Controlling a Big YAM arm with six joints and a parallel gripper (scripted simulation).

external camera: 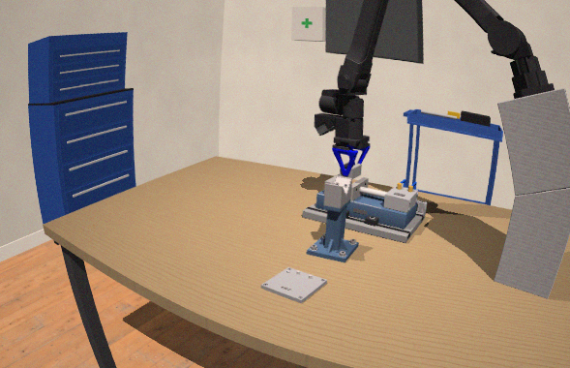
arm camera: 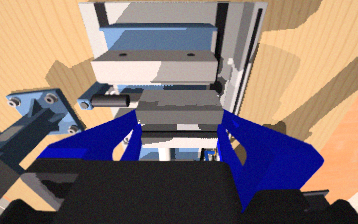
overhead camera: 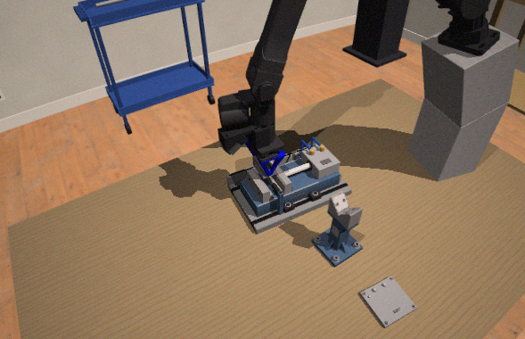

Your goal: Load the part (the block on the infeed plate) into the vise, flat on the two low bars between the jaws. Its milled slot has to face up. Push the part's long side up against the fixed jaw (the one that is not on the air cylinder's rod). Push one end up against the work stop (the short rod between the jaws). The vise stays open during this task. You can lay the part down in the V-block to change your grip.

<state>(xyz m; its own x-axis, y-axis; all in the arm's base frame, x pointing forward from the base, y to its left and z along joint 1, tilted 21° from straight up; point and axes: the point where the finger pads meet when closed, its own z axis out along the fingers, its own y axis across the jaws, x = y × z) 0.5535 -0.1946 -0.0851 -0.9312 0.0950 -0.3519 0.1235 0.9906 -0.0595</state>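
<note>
The part is 10 mm above my hand. Round my hand: moving jaw 30 mm behind, 20 mm to the left, 40 mm below; work stop rod 10 mm ahead, 70 mm to the left, 30 mm below; fixed jaw 30 mm ahead, 20 mm to the left, 40 mm below.
</note>
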